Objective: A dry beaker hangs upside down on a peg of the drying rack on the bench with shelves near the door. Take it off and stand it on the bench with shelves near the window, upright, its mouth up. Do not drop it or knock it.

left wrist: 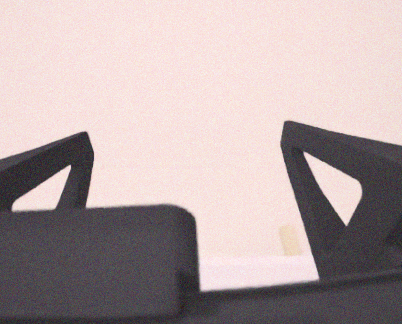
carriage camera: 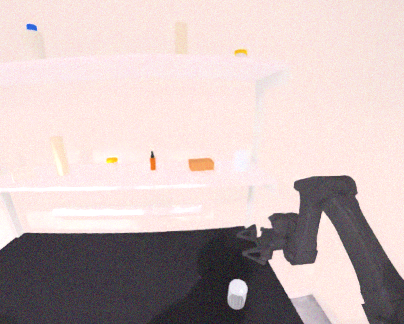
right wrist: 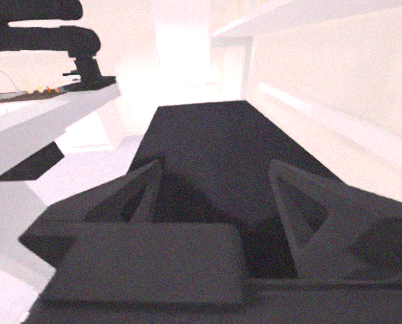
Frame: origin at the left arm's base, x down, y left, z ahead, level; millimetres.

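Where they show: left gripper, fingertip midpoint: (left wrist: pixel 187 137); right gripper, fingertip midpoint: (carriage camera: pixel 239 243) (right wrist: pixel 214 165); left arm's base at its link origin: (right wrist: pixel 94 83).
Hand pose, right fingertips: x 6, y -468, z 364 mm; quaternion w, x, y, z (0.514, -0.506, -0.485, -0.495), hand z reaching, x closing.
Each offset is from my right fingertips to the top centre of the thing. "spot": to the spot under its first point. Level surfaces: height alone.
A whitish, see-through beaker {dx +209, dy -14, dz -12 mm} (carriage camera: pixel 237 294) stands on the black bench top {dx +299 mm} (carriage camera: pixel 100 280) (right wrist: pixel 210 130), near its right edge in the carriage view. Its axis is vertical; the picture is too coarse to be sure which end is the mouth. My right gripper (carriage camera: pixel 244 244) (right wrist: pixel 214 165) is open and empty. It is above the bench, behind the beaker in the carriage view and apart from it. My left gripper (left wrist: pixel 187 137) is open and empty, facing the pale wall. The drying rack does not show in these views.
Behind the bench, a lower shelf {dx -158 mm} (carriage camera: pixel 130 181) holds a tall bottle {spot: dx -249, dy +764, dz +245 mm} (carriage camera: pixel 59 156), an orange dropper bottle {spot: dx -192, dy +351, dz +317 mm} (carriage camera: pixel 152 163) and an orange block {spot: dx -189, dy +120, dz +307 mm} (carriage camera: pixel 201 164). An upper shelf (carriage camera: pixel 125 67) holds more bottles. In the right wrist view, a white counter (right wrist: pixel 50 117) stands at left with a dark apparatus (right wrist: pixel 87 67).
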